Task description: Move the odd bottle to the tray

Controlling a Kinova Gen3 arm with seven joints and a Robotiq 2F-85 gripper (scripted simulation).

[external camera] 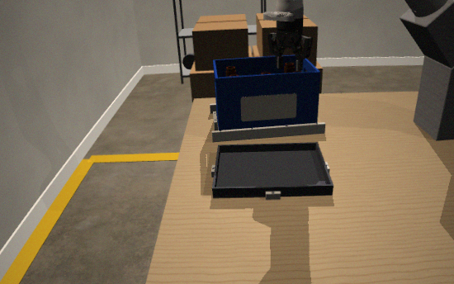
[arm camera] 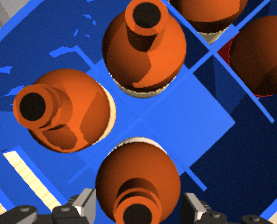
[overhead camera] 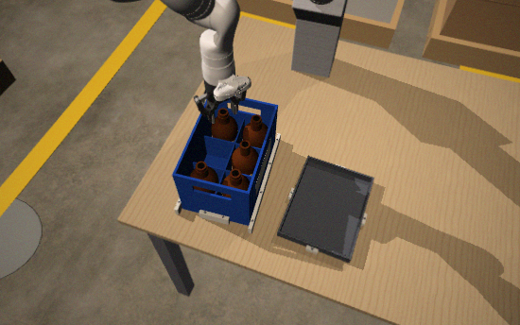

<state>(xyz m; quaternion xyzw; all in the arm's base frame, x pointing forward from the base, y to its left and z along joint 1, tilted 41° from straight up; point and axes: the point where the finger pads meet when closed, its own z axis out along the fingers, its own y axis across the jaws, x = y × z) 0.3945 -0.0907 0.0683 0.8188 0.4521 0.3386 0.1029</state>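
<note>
Right now the blue crate is 7 cm below my hand, 7 cm ahead of it and 6 cm to the left of it. The rest, counted from my hand: dark grey tray 34 cm to the left, 14 cm below, 2 cm ahead.
</note>
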